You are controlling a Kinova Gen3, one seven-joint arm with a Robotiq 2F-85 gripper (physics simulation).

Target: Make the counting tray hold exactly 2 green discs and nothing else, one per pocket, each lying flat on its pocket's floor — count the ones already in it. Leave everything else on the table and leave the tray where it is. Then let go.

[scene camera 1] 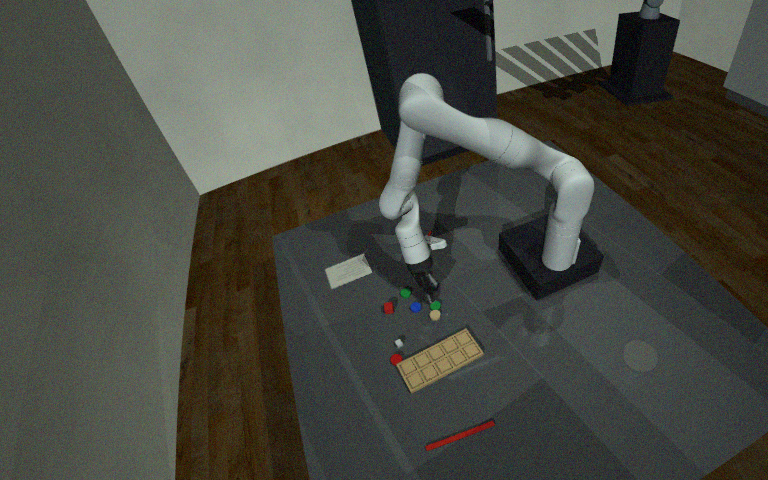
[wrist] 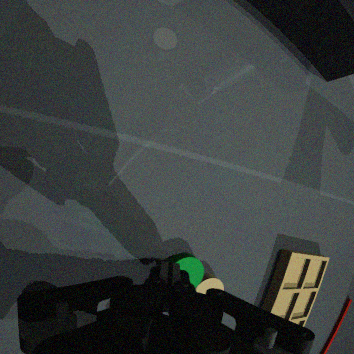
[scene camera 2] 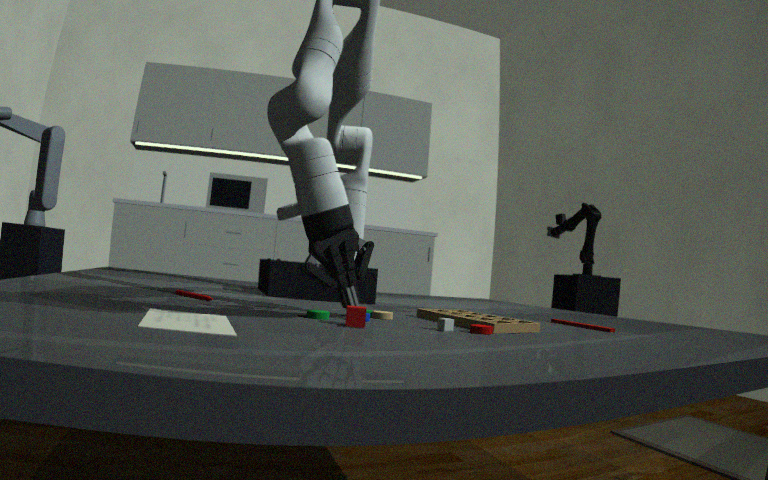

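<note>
The tan counting tray [scene camera 1: 447,370] [scene camera 2: 520,327] [wrist: 285,298] lies on the table, and its pockets look empty. One green disc [scene camera 1: 435,305] [wrist: 192,268] lies flat on the table, touching a tan disc [scene camera 1: 434,314] [scene camera 2: 382,314] [wrist: 211,284]. My gripper [scene camera 1: 431,297] [scene camera 2: 351,301] [wrist: 168,273] is shut and empty. Its fingertips are low at the table, just beside this green disc and not around it. A second green disc [scene camera 1: 405,292] [scene camera 2: 317,314] lies a little to the left. In scene camera 2 the first green disc is hidden behind the red cube.
A blue disc [scene camera 1: 415,307], a red cube [scene camera 1: 389,308] [scene camera 2: 355,316], a white cube [scene camera 1: 399,343] [scene camera 2: 445,324] and a red disc [scene camera 1: 396,359] [scene camera 2: 481,329] lie around. A white sheet [scene camera 1: 349,270] lies at the left, and a red bar [scene camera 1: 459,434] near the front. The arm's black base [scene camera 1: 549,262] stands at the right.
</note>
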